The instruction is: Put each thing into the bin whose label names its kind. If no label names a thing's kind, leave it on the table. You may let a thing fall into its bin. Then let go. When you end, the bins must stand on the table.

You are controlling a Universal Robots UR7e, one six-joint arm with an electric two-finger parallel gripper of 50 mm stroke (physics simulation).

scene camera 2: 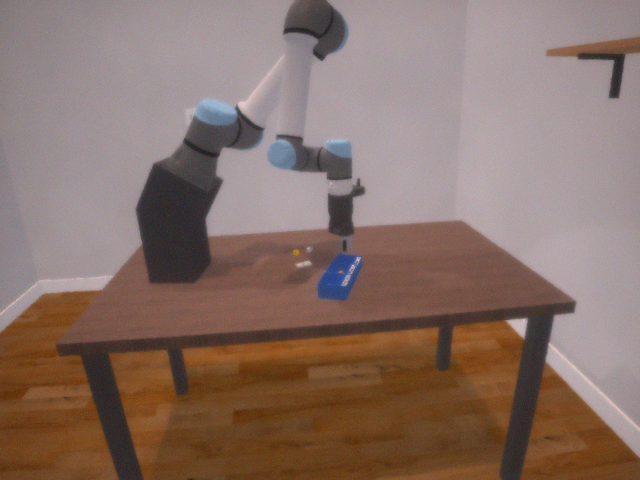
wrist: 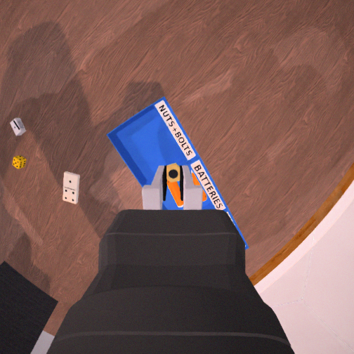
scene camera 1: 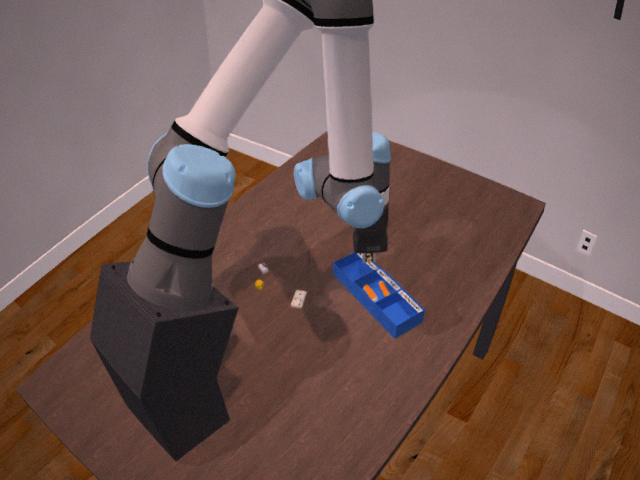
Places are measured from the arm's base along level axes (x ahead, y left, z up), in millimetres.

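Pixels of known places: gripper, fingertip midpoint: (scene camera 2: 347, 250) (scene camera 1: 368, 259); arm's base, link origin: (scene camera 2: 191, 171) (scene camera 1: 168, 285).
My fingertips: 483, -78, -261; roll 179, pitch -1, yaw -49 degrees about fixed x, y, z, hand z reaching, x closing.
Ahead of a thing's pixels: the offset from my fingertips to its top centre, as dx, dy, dz. Level surfaces: height alone.
My gripper (scene camera 1: 368, 256) (scene camera 2: 346, 244) (wrist: 173, 175) is shut on a brass hex nut (wrist: 173, 173) and holds it above the blue three-part bin tray {-22, -45, -38} (scene camera 1: 395, 326) (scene camera 2: 330, 291) (wrist: 122, 153), near the wall between the NUTS+BOLTS and BATTERIES bins in the wrist view. Two orange batteries lie in the middle bin; one battery {-31, -33, -63} (scene camera 1: 370, 292) (wrist: 175, 194) is nearer the arm's base and the other battery {+0, -51, -63} (scene camera 1: 384, 288) shows beside the label. The third label is partly hidden in the wrist view. A white domino {-142, +98, -77} (scene camera 1: 298, 299) (scene camera 2: 303, 264) (wrist: 71, 187) and a yellow die {-169, +202, -68} (scene camera 1: 259, 284) (scene camera 2: 296, 252) (wrist: 19, 162) lie on the table.
A small whitish piece {-120, +234, -73} (scene camera 1: 263, 268) (scene camera 2: 309, 249) (wrist: 17, 126) with a dark line lies near the yellow die. The tray stands on the brown table {dz -84} (scene camera 1: 310, 397) (scene camera 2: 439, 289), close to its long edge in the first scene view. The arm's dark pedestal (scene camera 1: 170, 361) (scene camera 2: 173, 232) stands at the other side.
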